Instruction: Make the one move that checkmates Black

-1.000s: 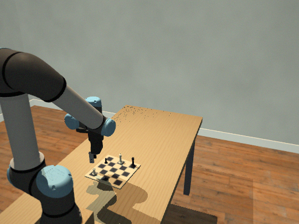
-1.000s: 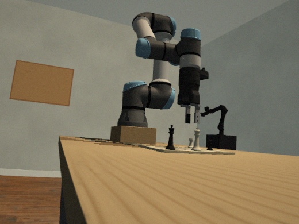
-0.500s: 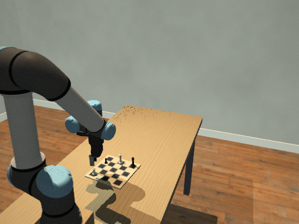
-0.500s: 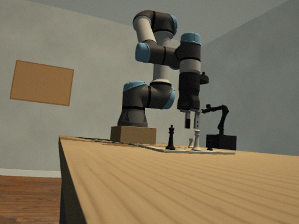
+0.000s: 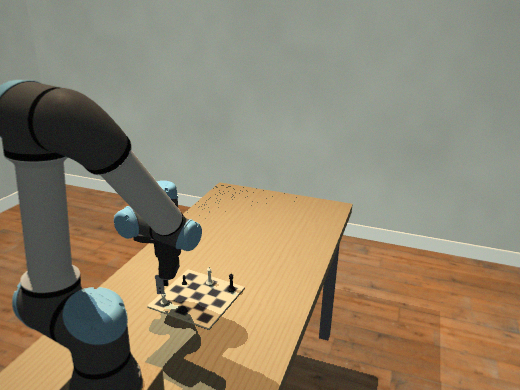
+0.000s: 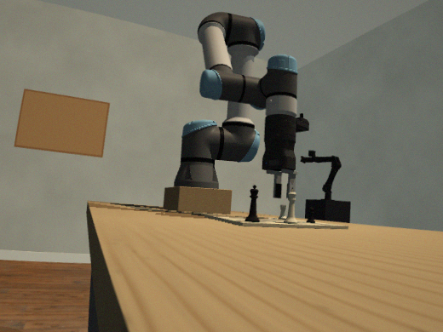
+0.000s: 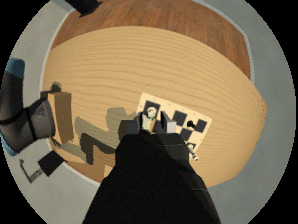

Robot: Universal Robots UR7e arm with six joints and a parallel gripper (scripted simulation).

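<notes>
Right now the short white piece is 5 cm below my hand. The rest, counted from my hand: chessboard: 7 cm to the right, 7 cm below, 7 cm ahead; then black pawn: 11 cm ahead, 5 cm below; then tall white piece: 15 cm ahead, 7 cm to the right, 4 cm below.
</notes>
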